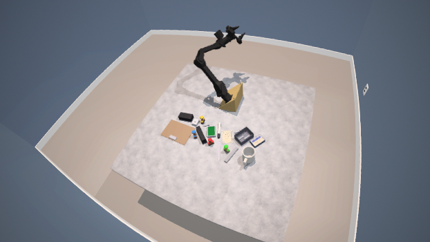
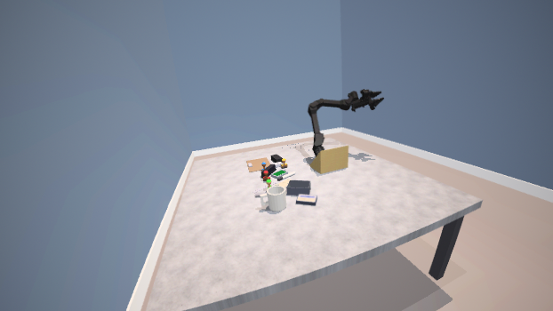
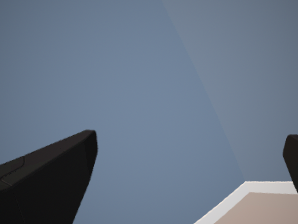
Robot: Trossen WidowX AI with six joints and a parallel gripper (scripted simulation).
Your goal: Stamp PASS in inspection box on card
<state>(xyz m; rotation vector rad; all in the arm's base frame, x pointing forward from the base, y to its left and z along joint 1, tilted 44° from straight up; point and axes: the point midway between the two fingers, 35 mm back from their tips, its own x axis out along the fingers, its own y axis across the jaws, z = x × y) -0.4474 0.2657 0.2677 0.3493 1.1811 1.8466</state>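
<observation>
The green stamp is 90 cm ahead of my gripper tip, 40 cm below it and 3 cm to the left of it. Round my gripper tip: dark-capped marker 77 cm ahead, 41 cm below, 6 cm to the right; yellow stamp 69 cm ahead, 40 cm below, 20 cm to the right; green ink pad 77 cm ahead, 42 cm below, 11 cm to the right.
</observation>
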